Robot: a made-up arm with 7 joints.
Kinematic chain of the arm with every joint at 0, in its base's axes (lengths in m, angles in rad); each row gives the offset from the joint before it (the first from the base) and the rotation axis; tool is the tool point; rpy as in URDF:
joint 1: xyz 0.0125 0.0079 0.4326 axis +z
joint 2: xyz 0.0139 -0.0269 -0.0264 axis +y
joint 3: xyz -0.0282 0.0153 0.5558 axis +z
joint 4: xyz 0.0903 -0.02 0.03 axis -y
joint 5: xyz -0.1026 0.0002 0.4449 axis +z
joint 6: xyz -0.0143 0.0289 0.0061 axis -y
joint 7: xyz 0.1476 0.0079 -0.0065 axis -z
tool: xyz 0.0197 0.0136 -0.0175 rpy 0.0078 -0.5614 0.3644
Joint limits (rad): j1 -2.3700..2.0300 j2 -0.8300..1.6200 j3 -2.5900..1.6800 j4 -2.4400..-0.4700 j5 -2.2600..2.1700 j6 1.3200..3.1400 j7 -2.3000..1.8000
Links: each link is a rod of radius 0.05 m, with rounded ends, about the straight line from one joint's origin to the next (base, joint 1, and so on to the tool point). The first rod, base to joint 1, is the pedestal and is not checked.
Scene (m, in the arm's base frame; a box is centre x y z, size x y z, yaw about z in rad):
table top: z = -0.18
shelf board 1: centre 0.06 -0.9 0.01 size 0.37 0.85 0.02 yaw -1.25
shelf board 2: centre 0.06 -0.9 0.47 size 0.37 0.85 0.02 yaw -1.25
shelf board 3: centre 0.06 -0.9 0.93 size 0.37 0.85 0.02 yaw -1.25
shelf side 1: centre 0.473 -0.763 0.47 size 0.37 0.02 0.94 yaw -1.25
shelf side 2: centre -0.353 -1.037 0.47 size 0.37 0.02 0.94 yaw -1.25
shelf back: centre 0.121 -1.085 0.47 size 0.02 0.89 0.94 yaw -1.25
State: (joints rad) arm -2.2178 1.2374 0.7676 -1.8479 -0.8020 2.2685 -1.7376
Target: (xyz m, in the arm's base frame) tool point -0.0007 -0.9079 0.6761
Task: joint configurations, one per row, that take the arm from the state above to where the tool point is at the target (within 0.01 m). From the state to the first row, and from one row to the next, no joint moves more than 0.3 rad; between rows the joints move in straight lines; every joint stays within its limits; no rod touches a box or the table.
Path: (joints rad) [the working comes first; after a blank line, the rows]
Joints at the target: -2.2749 0.8425 0.9972 -1.6020 -0.7732 2.3449 -1.7362
Straight joint move there: touches shelf board 2.

1: -2.2939 1.1244 0.6868 -2.0802 -0.8464 2.2395 -1.7451
2: -2.3700 1.0113 0.6060 -2.3126 -0.8909 2.2104 -1.7526
3: -2.3700 0.7650 0.5661 -2.3127 -0.9014 2.2244 -1.7595
4: -2.3700 0.5186 0.5262 -2.3128 -0.9119 2.2385 -1.7665
5: -2.3700 0.2722 0.4863 -2.3129 -0.9225 2.2525 -1.7734
6: -2.3700 0.0258 0.4464 -2.3130 -0.9330 2.2665 -1.7803
7: -2.3383 0.2980 0.6300 -2.0760 -0.8797 2.2926 -1.7656
8: -2.3066 0.5703 0.8136 -1.8390 -0.8265 2.3188 -1.7509
9: -2.2749 0.8425 0.9972 -1.6020 -0.7732 2.3449 -1.7362

